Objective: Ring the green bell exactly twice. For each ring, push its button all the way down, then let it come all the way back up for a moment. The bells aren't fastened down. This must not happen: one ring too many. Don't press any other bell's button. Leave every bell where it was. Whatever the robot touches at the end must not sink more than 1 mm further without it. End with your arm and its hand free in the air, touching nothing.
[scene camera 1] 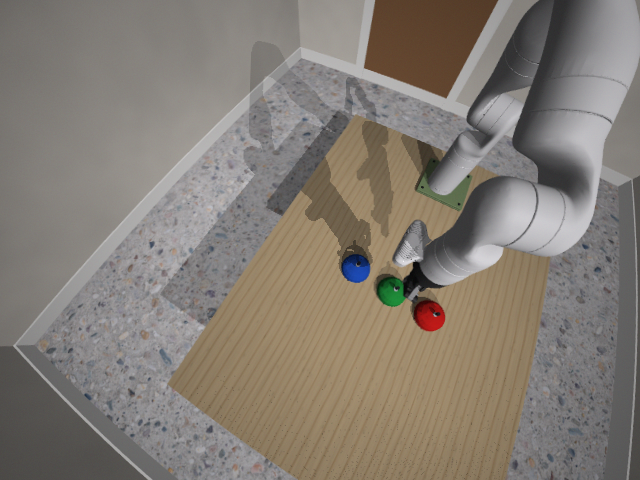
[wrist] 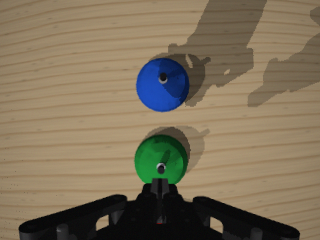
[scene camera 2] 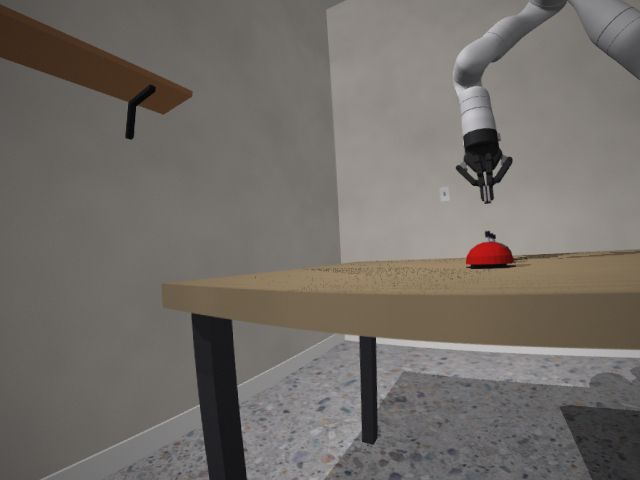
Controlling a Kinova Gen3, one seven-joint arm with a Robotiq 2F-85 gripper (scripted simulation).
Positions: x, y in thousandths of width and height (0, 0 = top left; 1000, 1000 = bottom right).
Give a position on a red bell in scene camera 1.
671, 657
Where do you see a green bell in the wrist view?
514, 635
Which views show my gripper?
Scene camera 1, the wrist view and scene camera 2: all of them.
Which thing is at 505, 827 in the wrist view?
My gripper.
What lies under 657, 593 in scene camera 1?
My gripper.
